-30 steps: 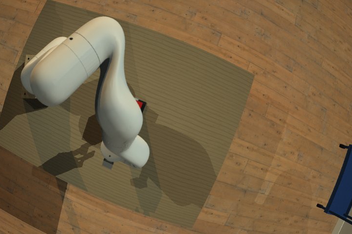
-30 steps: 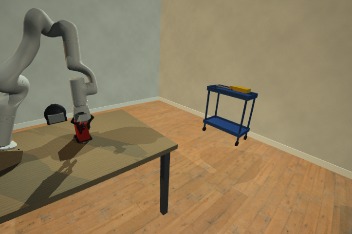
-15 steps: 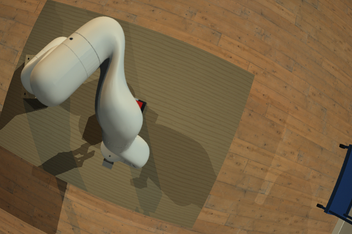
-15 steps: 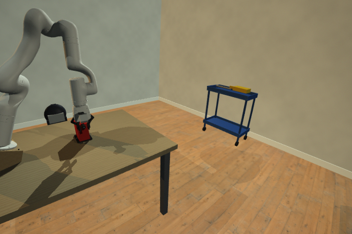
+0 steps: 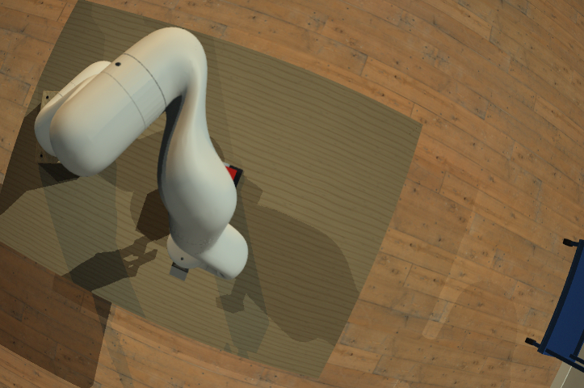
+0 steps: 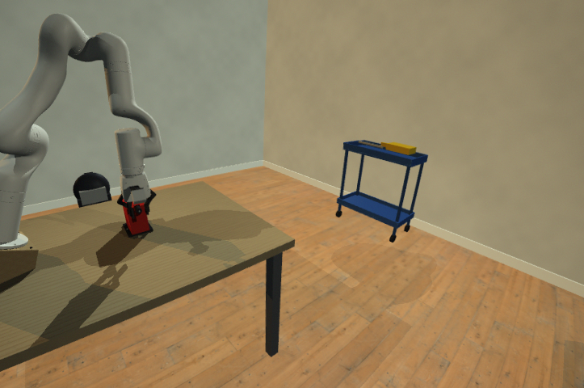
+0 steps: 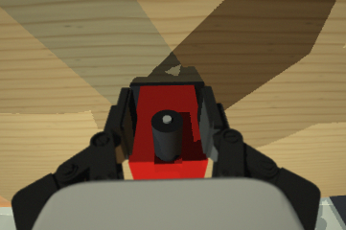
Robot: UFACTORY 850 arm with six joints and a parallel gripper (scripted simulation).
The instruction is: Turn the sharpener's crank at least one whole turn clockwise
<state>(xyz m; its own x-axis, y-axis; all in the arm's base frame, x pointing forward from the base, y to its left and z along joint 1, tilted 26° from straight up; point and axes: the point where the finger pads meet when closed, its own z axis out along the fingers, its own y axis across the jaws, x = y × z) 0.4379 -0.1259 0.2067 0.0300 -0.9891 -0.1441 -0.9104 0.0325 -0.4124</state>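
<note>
Now: the black crank knob 20 mm to the left of my hand.
</note>
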